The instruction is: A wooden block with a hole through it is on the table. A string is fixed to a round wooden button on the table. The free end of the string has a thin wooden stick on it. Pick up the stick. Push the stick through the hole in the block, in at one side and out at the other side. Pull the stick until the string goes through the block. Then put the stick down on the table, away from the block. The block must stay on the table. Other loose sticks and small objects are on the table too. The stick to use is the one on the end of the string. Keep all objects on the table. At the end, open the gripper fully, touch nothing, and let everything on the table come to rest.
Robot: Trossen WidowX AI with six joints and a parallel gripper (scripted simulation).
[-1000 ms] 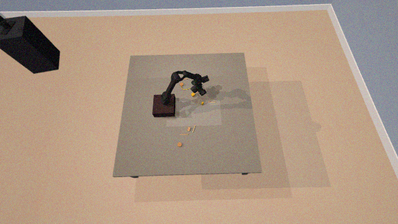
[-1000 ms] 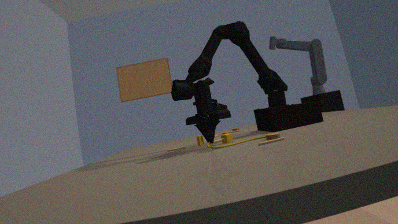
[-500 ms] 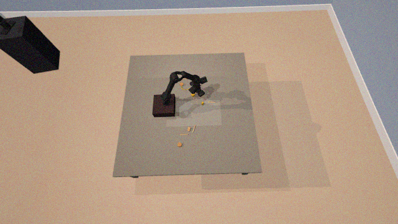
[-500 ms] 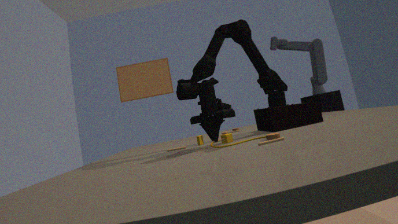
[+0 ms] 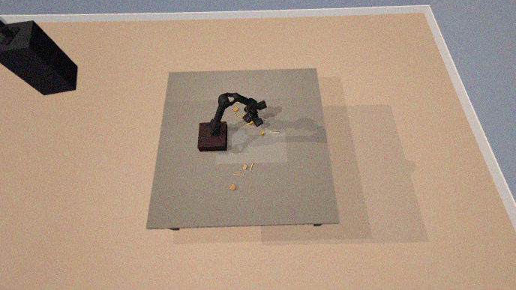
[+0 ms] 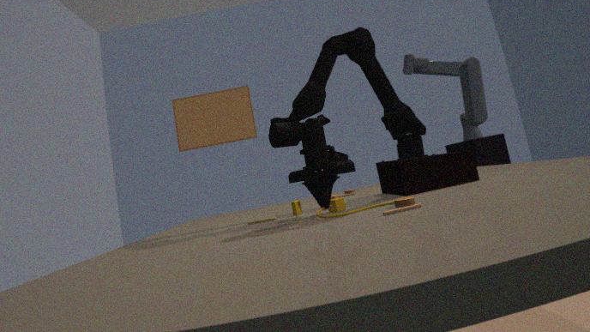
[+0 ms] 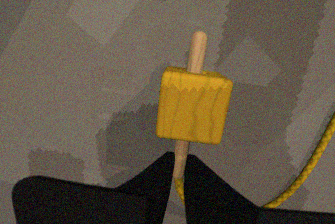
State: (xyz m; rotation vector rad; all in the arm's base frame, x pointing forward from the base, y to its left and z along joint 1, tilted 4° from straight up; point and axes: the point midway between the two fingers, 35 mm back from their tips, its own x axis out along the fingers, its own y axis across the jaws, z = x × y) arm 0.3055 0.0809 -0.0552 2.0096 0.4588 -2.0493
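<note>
Right now my gripper tip is 10 mm past the thin wooden stick and 10 mm to the left of it. From my gripper tip the other things lie so: round wooden button (120 mm behind, 140 mm to the left, 10 mm below).
</note>
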